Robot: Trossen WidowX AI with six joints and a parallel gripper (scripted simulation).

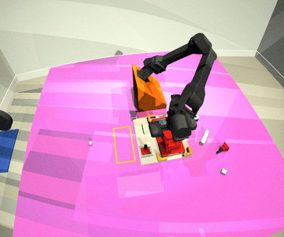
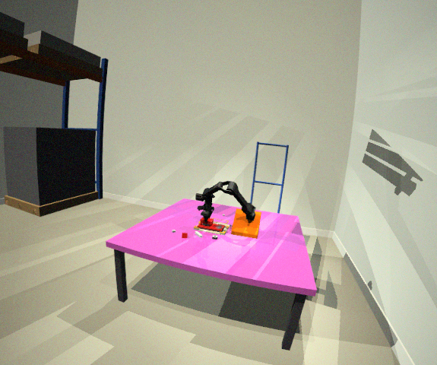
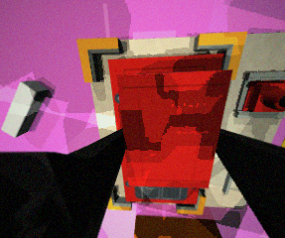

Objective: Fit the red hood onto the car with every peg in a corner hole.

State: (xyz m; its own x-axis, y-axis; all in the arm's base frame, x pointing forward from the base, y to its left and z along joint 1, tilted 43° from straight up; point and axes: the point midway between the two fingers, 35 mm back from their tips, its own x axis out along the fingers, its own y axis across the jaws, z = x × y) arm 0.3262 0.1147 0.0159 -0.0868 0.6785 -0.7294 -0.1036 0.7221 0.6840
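My gripper tip is right at the red hood. Round my gripper tip: grey engine block 30 mm below, 10 mm to the left; then white bar 180 mm to the left, 50 mm below, 10 mm behind.
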